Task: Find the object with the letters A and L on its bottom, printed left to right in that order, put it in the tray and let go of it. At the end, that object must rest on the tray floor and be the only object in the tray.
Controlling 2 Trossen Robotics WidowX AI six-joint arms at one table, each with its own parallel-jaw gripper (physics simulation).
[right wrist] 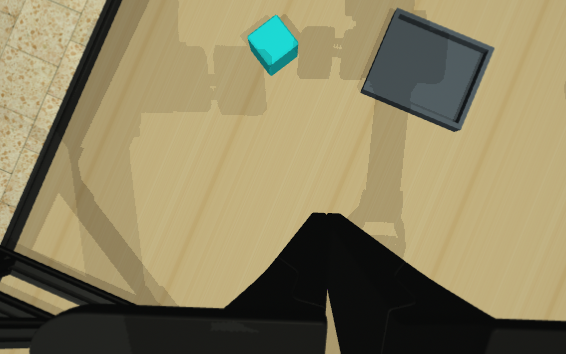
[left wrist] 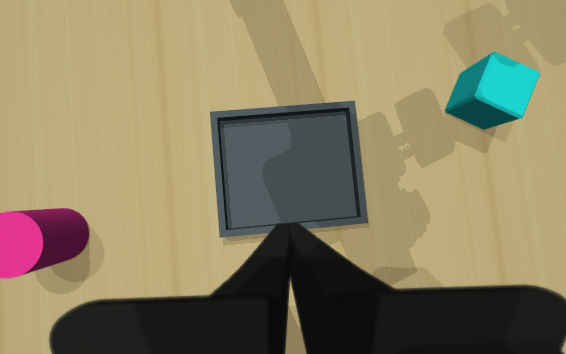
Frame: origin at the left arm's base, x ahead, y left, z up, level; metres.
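Where they show: left gripper, fingertip midpoint: (left wrist: 287, 234); right gripper, fingertip midpoint: (right wrist: 324, 226).
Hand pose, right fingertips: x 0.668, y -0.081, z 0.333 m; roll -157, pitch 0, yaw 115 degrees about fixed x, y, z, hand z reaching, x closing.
Things, the pixels of their top centre, and the offset from my right fingertips.
- grey tray, top centre: (left wrist: 288, 167) (right wrist: 428, 68) dx -0.216, dy +0.075, dz -0.342 m
- cyan cube, top centre: (left wrist: 509, 84) (right wrist: 272, 39) dx -0.151, dy -0.110, dz -0.315 m
- magenta cylinder, top centre: (left wrist: 8, 244) dx -0.273, dy +0.281, dz -0.307 m
The grey tray (left wrist: 215, 175) (right wrist: 475, 90) lies on the table with no object in it. A cyan cube (left wrist: 507, 85) (right wrist: 273, 42) stands on the table to the right of the tray in the left wrist view, and left of it in the right wrist view. A magenta cylinder (left wrist: 20, 245) stands at the left edge of the left wrist view, partly cut off. No letters show on either object; their bottoms are hidden. My left gripper (left wrist: 287, 234) is shut and empty, its tips over the tray's near rim in the view. My right gripper (right wrist: 324, 226) is shut and empty above the table.
In the right wrist view, the table's black edge (right wrist: 62, 120) runs along the left, with a speckled tiled floor (right wrist: 35, 65) beyond it. Black frame bars (right wrist: 65, 287) cross the lower left corner. Arm shadows fall over the table and the tray.
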